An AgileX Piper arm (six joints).
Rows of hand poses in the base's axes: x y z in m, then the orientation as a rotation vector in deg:
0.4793, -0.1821, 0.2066, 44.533, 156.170, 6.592
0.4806, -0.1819, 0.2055, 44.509, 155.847, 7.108
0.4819, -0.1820, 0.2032, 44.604, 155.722, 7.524
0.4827, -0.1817, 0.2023, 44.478, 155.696, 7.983
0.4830, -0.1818, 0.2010, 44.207, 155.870, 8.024
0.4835, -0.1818, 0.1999, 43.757, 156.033, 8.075
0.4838, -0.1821, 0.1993, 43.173, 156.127, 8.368
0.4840, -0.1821, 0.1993, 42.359, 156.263, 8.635
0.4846, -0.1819, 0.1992, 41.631, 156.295, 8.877
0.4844, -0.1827, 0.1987, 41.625, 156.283, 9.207
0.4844, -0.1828, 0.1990, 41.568, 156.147, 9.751
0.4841, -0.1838, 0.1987, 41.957, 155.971, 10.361
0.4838, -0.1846, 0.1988, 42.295, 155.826, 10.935
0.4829, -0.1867, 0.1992, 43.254, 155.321, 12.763
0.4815, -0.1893, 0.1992, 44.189, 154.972, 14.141
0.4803, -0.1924, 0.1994, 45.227, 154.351, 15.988
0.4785, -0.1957, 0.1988, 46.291, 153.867, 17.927
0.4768, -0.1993, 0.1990, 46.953, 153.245, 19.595
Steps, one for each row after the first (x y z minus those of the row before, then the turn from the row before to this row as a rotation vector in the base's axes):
0.0013, 0.0002, -0.0011, 0.276, -0.386, -0.001
0.0013, -0.0001, -0.0023, 0.271, -0.154, -0.045
0.0008, 0.0003, -0.0009, 0.282, -0.126, 0.127
0.0003, -0.0001, -0.0013, 0.015, 0.083, 0.221
0.0005, 0.0000, -0.0011, -0.011, 0.025, 0.336
0.0003, -0.0003, -0.0006, 0.116, -0.108, 0.434
0.0002, 0.0000, 0.0000, 0.068, -0.123, 0.591
0.0006, 0.0002, -0.0001, 0.047, -0.191, 0.509
-0.0002, -0.0008, -0.0005, 0.221, -0.056, 0.038
0.0000, -0.0001, 0.0003, 0.335, -0.212, 0.068
-0.0003, -0.0010, -0.0003, 0.449, -0.138, -0.225
-0.0003, -0.0008, 0.0001, 0.422, -0.116, -0.188
-0.0009, -0.0021, 0.0004, 1.323, -0.425, -0.533
-0.0014, -0.0026, 0.0000, 1.044, -0.214, -0.529
-0.0012, -0.0031, 0.0002, 1.343, -0.470, -0.610
-0.0018, -0.0033, -0.0006, 1.442, -0.320, -0.575
-0.0017, -0.0036, 0.0002, 1.167, -0.523, -0.393

